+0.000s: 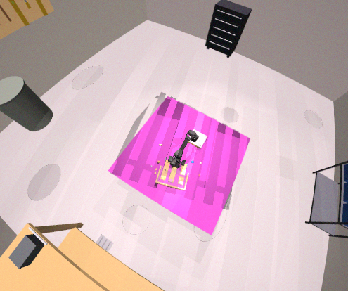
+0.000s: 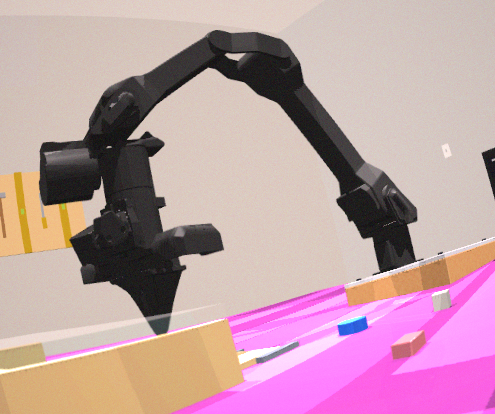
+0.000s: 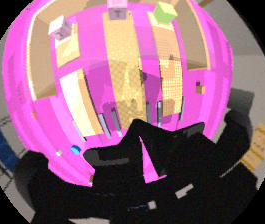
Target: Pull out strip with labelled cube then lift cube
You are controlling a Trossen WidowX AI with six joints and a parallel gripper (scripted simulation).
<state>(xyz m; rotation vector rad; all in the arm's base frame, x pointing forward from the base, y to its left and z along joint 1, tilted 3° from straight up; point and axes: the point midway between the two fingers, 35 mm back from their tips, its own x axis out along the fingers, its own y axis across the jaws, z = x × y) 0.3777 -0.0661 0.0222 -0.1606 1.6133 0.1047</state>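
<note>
The tan strip is 90 mm ahead of my gripper tip, 40 mm below it and 20 mm to the left of it. The rest, counted from my gripper tip: blue disc: 160 mm to the left, 110 mm behind, 30 mm below; pink block: 300 mm to the left, 30 mm below; white cube: 250 mm to the left, 140 mm behind, 30 mm below.
</note>
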